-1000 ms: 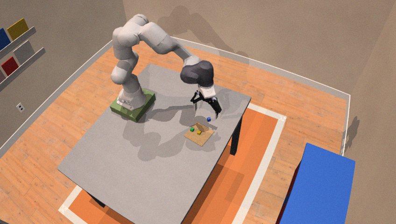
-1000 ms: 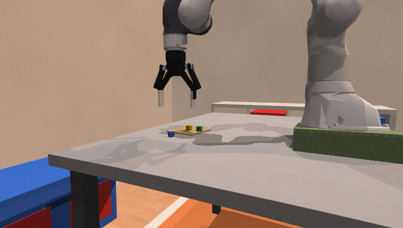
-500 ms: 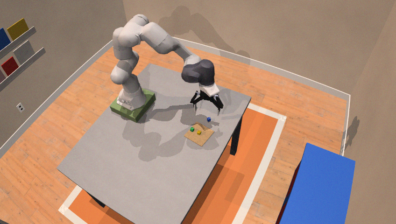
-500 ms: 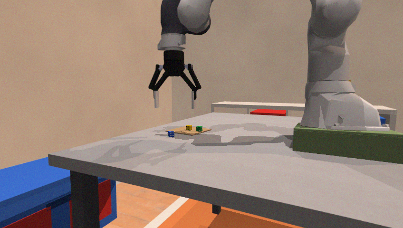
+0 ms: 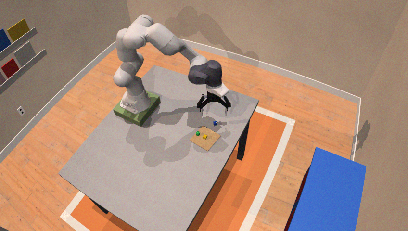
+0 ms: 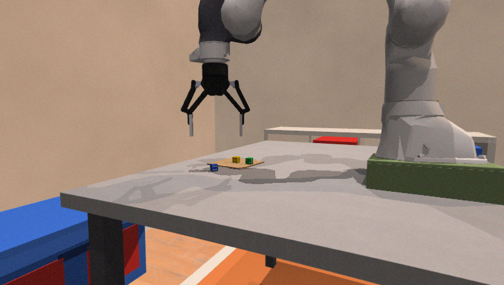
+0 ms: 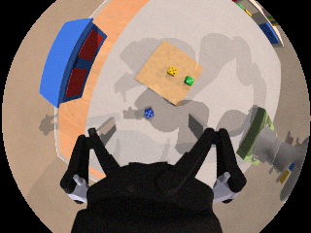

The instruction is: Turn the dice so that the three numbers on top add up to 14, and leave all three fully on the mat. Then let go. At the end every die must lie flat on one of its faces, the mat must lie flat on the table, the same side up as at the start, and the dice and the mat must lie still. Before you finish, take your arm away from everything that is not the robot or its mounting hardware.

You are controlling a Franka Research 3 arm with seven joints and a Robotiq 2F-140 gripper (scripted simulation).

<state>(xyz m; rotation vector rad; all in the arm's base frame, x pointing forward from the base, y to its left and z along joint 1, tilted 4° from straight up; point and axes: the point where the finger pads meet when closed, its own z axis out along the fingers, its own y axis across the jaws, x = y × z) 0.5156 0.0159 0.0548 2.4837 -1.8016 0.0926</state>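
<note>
Now: hand 1 cm short of the blue die, 1 cm to the right of it and 10 cm above it. The rest, counted from my hand: tan mat: 2 cm behind, 12 cm to the right, 11 cm below; then yellow die: 2 cm behind, 12 cm to the right, 10 cm below; then green die: 7 cm behind, 10 cm to the right, 10 cm below.
</note>
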